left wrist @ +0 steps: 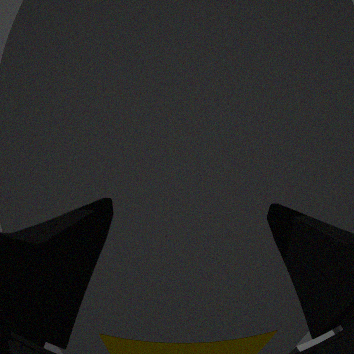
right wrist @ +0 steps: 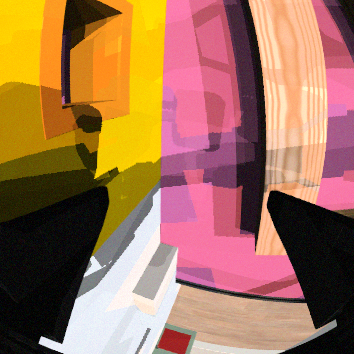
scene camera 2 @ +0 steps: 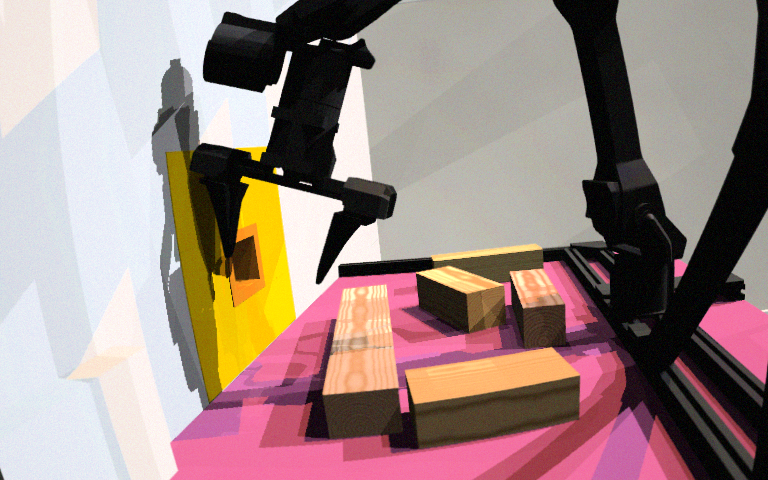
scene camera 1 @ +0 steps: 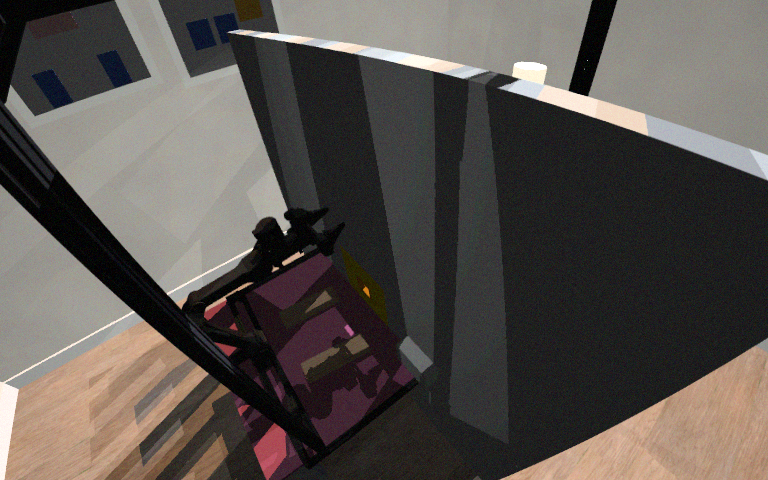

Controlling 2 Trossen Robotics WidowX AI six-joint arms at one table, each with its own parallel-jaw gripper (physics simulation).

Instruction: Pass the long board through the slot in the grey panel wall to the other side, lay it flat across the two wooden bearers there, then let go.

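Observation:
The long wooden board lies flat on the pink table, roughly along the wall. The grey panel wall carries a yellow plate with an orange-rimmed slot. My right gripper is open and empty, fingers down, above the table between the plate and the board. On the other side, two wooden bearers lie apart on the table. My left gripper is open and empty, close to the wall, above the table's far end.
In scene camera 2 a wooden block lies right of the board's near end; two more blocks lie behind it. Another wooden piece lies at the far black rail. A small block sits at the wall near the table edge.

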